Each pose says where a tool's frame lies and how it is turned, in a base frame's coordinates. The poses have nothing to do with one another.
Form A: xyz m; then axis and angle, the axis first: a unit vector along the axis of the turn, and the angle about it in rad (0 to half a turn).
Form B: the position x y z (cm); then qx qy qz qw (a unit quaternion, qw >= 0). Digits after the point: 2 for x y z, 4 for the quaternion.
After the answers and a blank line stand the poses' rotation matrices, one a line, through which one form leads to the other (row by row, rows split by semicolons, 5 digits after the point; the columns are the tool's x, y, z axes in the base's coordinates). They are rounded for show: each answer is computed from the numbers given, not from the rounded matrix.
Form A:
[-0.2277 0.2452 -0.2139 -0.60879 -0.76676 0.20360 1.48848]
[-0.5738 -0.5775 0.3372 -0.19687 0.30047 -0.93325 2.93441]
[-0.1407 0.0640 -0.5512 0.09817 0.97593 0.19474 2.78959]
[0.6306 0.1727 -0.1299 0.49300 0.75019 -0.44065 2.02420]
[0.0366 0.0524 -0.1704 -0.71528 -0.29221 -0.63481 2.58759]
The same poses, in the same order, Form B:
[-22.77 24.52 -21.39 -0.4124 -0.5194 0.1379 0.7356]
[-57.38 -57.75 33.72 -0.1958 0.2989 -0.9282 0.1034]
[-14.07 6.40 -55.12 0.0967 0.9609 0.1917 0.1751]
[63.06 17.27 -12.99 0.4180 0.6361 -0.3736 0.5301]
[3.66 5.24 -17.04 -0.6880 -0.2811 -0.6106 0.2735]

0.42237 0.22550 -0.87792; 0.63133 0.62180 0.46345; 0.65041 -0.75001 0.12027
-0.90193 0.07493 0.42534; -0.30902 -0.79998 -0.51434; 0.30172 -0.59533 0.74468
-0.92000 0.11860 0.37354; 0.25288 0.90779 0.33460; -0.29942 0.40230 -0.86516
-0.08852 0.92797 0.36199; 0.13572 0.37127 -0.91855; -0.98679 -0.03218 -0.15880
0.09630 0.72073 0.68649; 0.05279 -0.69242 0.71956; 0.99395 -0.03305 -0.10473

